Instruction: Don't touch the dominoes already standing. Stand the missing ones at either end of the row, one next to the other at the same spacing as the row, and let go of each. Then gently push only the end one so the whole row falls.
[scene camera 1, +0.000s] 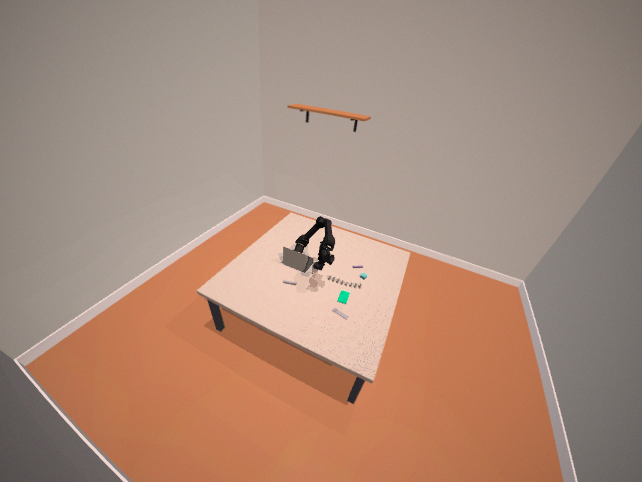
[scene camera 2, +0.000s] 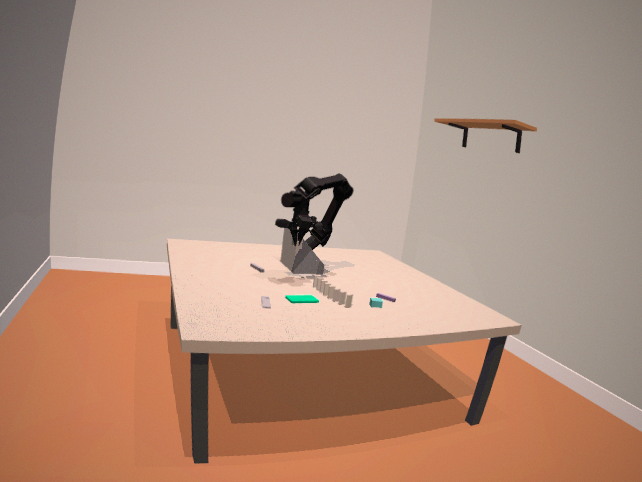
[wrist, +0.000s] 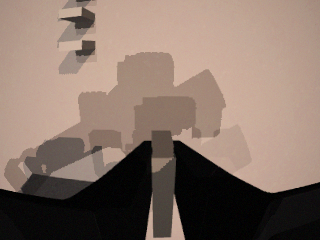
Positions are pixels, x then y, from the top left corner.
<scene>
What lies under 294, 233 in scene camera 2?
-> The gripper.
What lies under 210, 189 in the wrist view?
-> The gripper.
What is the gripper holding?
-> A domino.
</scene>
